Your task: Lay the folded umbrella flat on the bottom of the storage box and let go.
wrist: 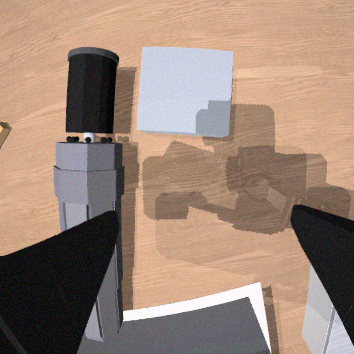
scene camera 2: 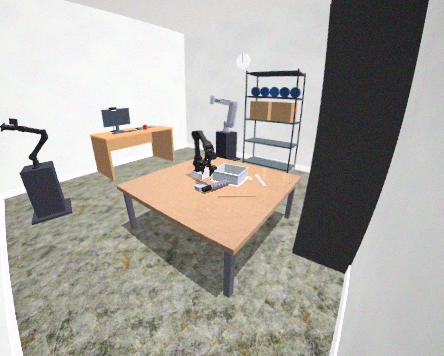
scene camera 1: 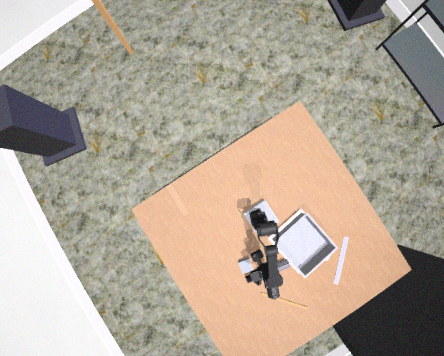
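Where they show: gripper, between the fingertips: (wrist: 206, 217) (scene camera 2: 206, 175) (scene camera 1: 258, 263); arm's base, origin of its link: (scene camera 2: 198, 170) (scene camera 1: 256, 215).
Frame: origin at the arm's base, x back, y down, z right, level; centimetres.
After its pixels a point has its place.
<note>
The folded umbrella (scene camera 1: 283, 265) @[x -33.4, y 0.9, z -4.4 cm] (scene camera 2: 219, 186) @[x -37.1, y 2.9, z 4.3 cm] (wrist: 90, 175) @[x -32.8, y 0.0, z 9.7 cm] has a grey body and a black handle. It lies on its side on the table (scene camera 1: 200, 235) @[x -0.1, y 5.6, z 36.4 cm] (scene camera 2: 165, 192) @[x -12.7, y 5.7, z 42.5 cm], beside the storage box. The storage box (scene camera 1: 319, 260) @[x -37.2, y -2.1, z -24.6 cm] (scene camera 2: 238, 177) @[x -41.1, y -1.7, z -14.5 cm] is light grey and open-topped, and no umbrella shows inside it. My gripper (scene camera 1: 254, 267) @[x -24.8, y -4.6, z 8.9 cm] (wrist: 206, 217) @[x -24.8, y -4.6, z 8.9 cm] is open and empty, above the table near the handle end. In the wrist view the left finger covers part of the umbrella's body, and the space between the fingertips shows shadowed table. The umbrella's far end is partly hidden by that finger.
A pale blue-grey block (scene camera 1: 245, 265) @[x -25.8, y 2.1, z 16.7 cm] (scene camera 2: 200, 188) @[x -30.0, y 2.8, z 18.9 cm] (wrist: 185, 90) @[x -26.4, y 2.1, z 16.5 cm] lies beside the handle. A thin yellowish stick (scene camera 1: 285, 300) @[x -55.8, y 4.7, z 1.7 cm] (scene camera 2: 236, 196) @[x -56.2, y 5.2, z 3.1 cm] (wrist: 4, 132) @[x -46.5, y 5.2, z 12.9 cm] lies nearby. A white strip (scene camera 1: 341, 260) @[x -46.3, y 5.5, z -39.9 cm] (scene camera 2: 260, 180) @[x -48.2, y 5.5, z -38.2 cm] lies beyond the box. A white-edged dark surface (wrist: 190, 335) @[x -24.1, y 1.7, z -6.4 cm] shows low in the wrist view.
</note>
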